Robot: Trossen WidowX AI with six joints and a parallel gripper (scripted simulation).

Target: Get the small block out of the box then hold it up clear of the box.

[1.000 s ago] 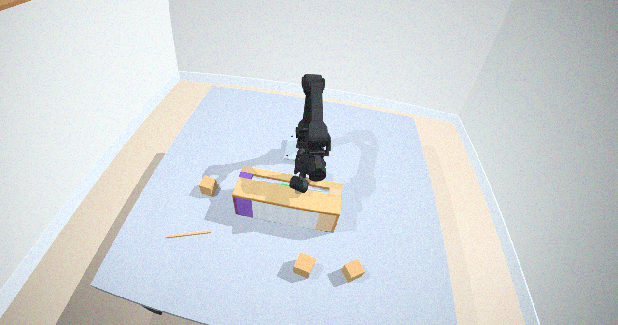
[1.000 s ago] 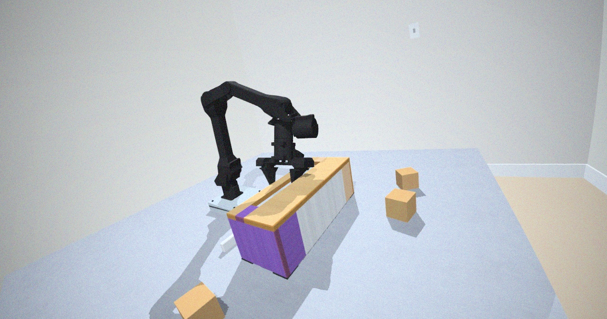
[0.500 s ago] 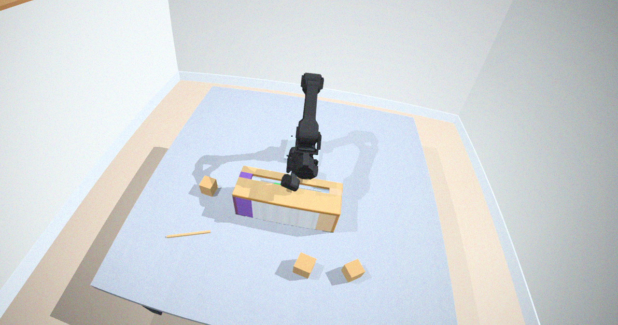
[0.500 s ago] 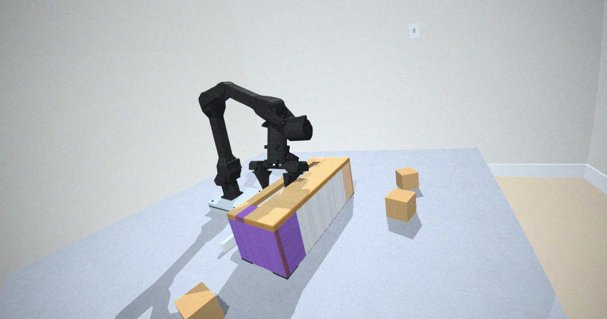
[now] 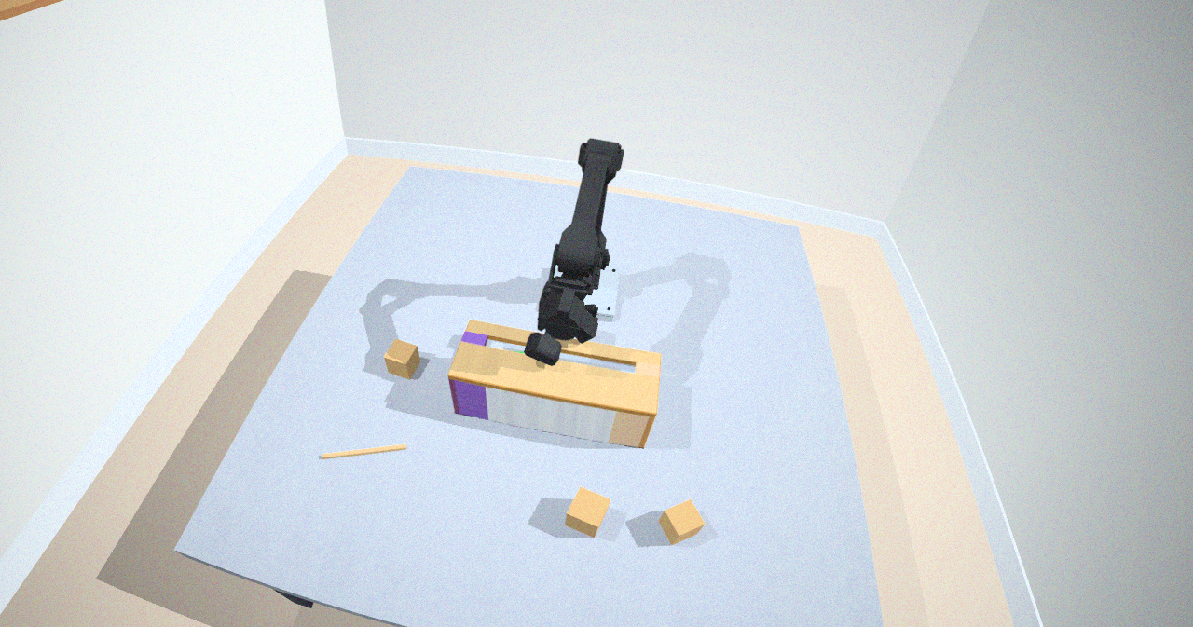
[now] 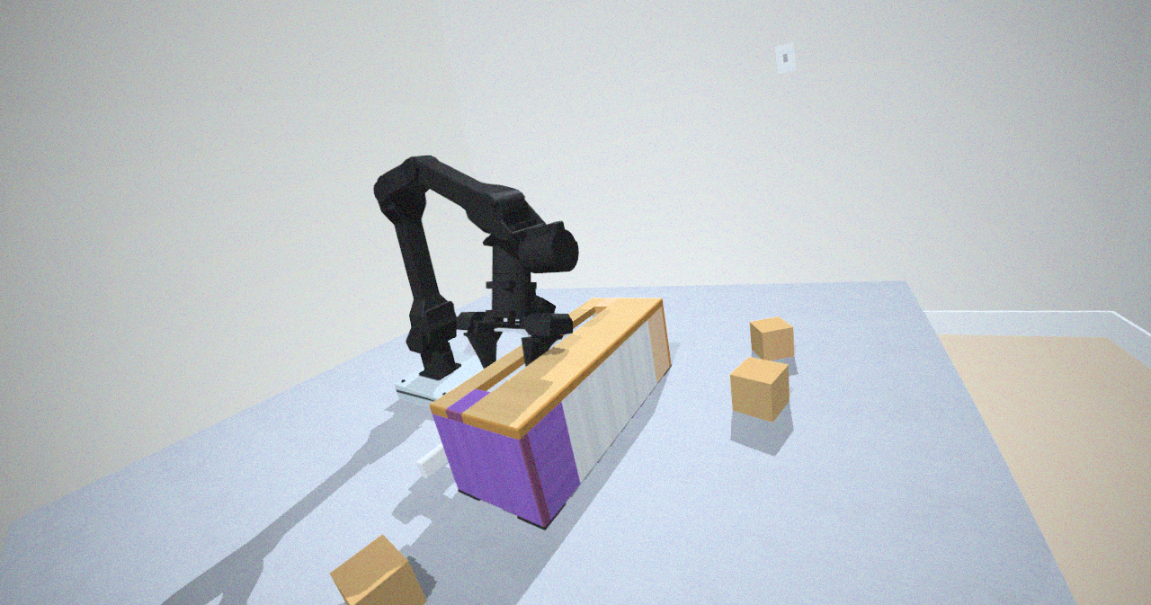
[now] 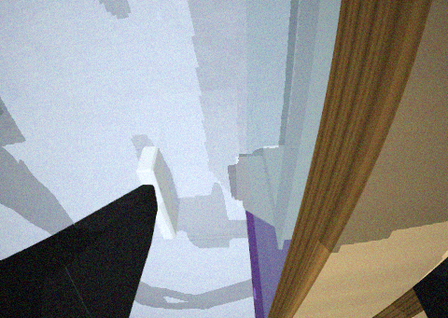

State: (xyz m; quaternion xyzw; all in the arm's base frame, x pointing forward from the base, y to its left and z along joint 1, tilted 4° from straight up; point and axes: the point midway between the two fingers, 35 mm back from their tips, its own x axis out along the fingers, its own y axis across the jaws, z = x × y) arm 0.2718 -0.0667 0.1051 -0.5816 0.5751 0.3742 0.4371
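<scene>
My gripper tip is 50 mm short of the green block and 20 mm to the left of it. From my gripper tip the other things lie so: tan stick (270 mm ahead, 290 mm to the right, 80 mm below).
</scene>
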